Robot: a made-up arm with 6 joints.
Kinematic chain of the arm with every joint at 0, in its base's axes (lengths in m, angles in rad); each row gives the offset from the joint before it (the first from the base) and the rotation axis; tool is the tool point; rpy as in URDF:
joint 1: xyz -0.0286 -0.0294 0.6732 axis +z
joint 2: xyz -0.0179 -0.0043 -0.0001 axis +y
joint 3: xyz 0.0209 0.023 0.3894 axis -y
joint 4: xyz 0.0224 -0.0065 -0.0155 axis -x
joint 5: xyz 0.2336 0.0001 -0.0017 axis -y
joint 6: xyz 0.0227 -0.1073 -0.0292 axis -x
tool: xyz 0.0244 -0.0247 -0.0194 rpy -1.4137 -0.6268 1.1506
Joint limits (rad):
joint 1: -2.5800..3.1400
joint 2: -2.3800..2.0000
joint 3: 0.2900..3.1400
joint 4: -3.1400..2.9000
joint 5: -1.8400..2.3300
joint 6: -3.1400..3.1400
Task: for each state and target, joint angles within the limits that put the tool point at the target. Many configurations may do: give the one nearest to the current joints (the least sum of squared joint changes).
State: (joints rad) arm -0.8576 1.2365 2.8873 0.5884 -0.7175 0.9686
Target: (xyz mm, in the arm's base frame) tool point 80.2 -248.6 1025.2
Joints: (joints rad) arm -0.6242 1.2440 3.1400 0.8385 -0.7153 0.9946
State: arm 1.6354 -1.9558 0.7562 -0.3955 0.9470 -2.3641
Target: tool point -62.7 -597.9 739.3
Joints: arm 1.4019 -2.0881 0.2974 -0.5015 0.9073 -2.3881
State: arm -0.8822 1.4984 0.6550 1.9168 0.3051 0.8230
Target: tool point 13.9 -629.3 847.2
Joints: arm -1.6519 0.8267 0.2900 2.1708 0.4255 1.0659
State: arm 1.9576 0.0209 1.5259 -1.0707 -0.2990 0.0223
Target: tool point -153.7 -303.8 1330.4
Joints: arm 1.3173 -0.5383 1.8286 -1.4096 -0.2732 -0.0317
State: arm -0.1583 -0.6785 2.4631 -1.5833 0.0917 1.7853
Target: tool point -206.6 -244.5 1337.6
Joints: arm 0.7714 -0.3096 2.1782 -1.2686 0.2025 1.7443
